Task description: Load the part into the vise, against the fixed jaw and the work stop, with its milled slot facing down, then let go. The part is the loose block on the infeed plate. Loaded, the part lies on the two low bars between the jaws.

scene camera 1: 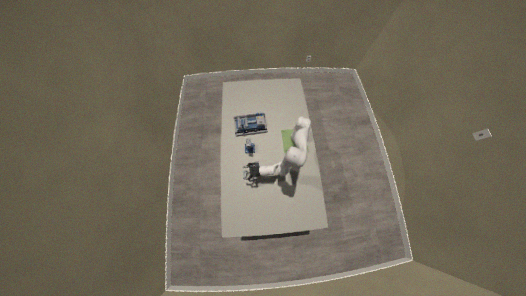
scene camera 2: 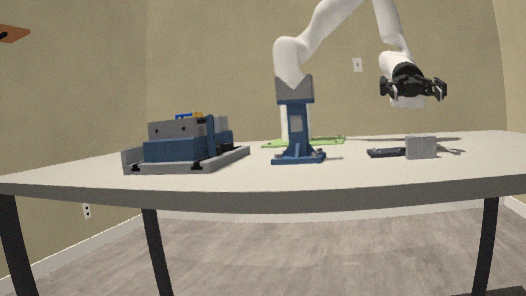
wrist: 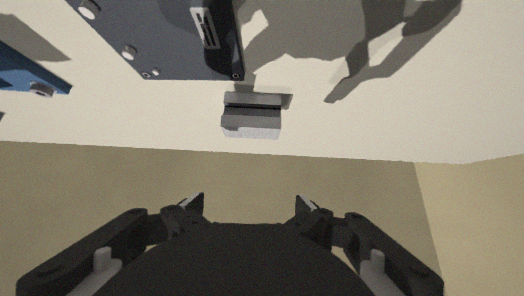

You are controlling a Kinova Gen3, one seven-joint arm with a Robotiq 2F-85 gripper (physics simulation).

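Places are measured from the arm's base along level axes (x ahead, y left, z up), in metres.
Where they show: gripper, fingertip midpoint: (scene camera 1: 243, 172) (scene camera 2: 419, 96) (wrist: 250, 204).
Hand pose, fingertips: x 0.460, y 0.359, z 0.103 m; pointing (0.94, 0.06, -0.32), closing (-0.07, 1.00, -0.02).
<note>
Things, the pixels of their top centre, and the offset from my fingertips.
- grey block at its top centre: (wrist: 251, 133) (scene camera 2: 420, 136) 0.001 m ahead, 0.003 m right, 0.071 m down
- dark infeed plate at its top centre: (wrist: 163, 30) (scene camera 2: 389, 150) 0.079 m back, 0.066 m right, 0.103 m down
- vise at its top centre: (scene camera 2: 188, 117) (scene camera 1: 249, 120) 0.032 m back, 0.479 m right, 0.012 m down
The part, a grey block (scene camera 2: 420, 147) (wrist: 251, 121), stands on the table just off the end of the dark infeed plate (scene camera 2: 386, 152) (wrist: 170, 45). In the wrist view a dark milled slot runs along its upper side and appears to face up. My gripper (scene camera 2: 418, 94) (wrist: 250, 204) is open and empty. It hangs well above the part, apart from it. The vise (scene camera 1: 251, 124) (scene camera 2: 175, 150), blue and grey on a grey base, stands at the left of the table in scene camera 2. Its two low bars and work stop cannot be made out clearly.
A blue stand (scene camera 1: 249, 147) (scene camera 2: 298, 131) with a grey V-shaped top stands between the vise and the infeed plate. Its blue foot (wrist: 30, 70) shows in the wrist view. A green plate (scene camera 1: 287, 135) (scene camera 2: 330, 140) lies by the arm's base. The table edge runs just beyond the part.
</note>
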